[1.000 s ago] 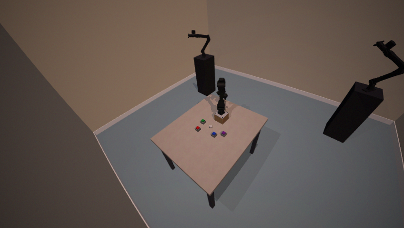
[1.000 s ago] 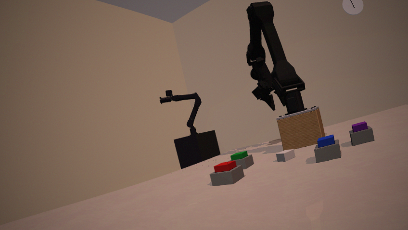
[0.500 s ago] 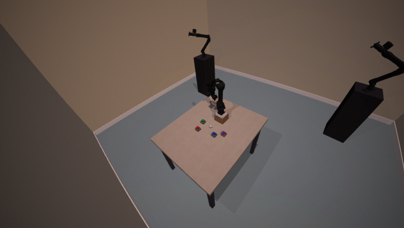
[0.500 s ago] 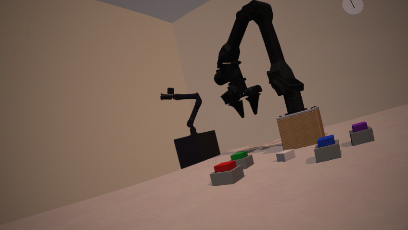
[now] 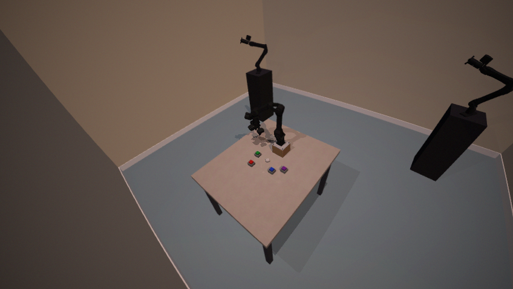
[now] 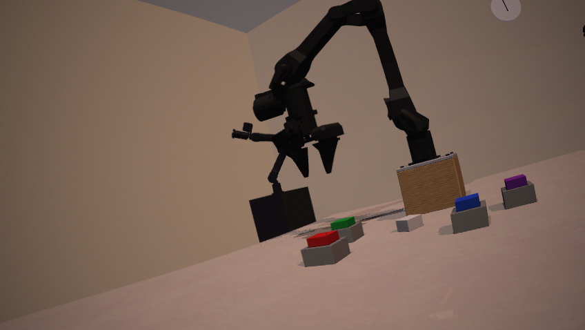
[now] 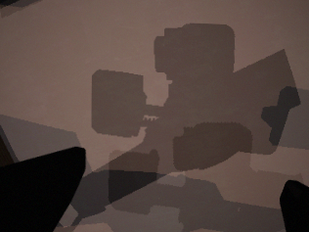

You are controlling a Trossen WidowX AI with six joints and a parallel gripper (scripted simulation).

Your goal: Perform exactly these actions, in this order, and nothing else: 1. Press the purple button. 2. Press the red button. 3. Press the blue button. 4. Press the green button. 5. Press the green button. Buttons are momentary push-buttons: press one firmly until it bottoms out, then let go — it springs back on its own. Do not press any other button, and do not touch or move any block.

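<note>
Now: the purple button 12 cm ahead of my gripper tip, 42 cm to the left of it and 10 cm below it. From my gripper tip the other things lie so: red button (26 cm ahead, 15 cm to the left, 10 cm below); green button (14 cm ahead, 12 cm to the left, 10 cm below); small grey block (13 cm ahead, 24 cm to the left, 12 cm below).
</note>
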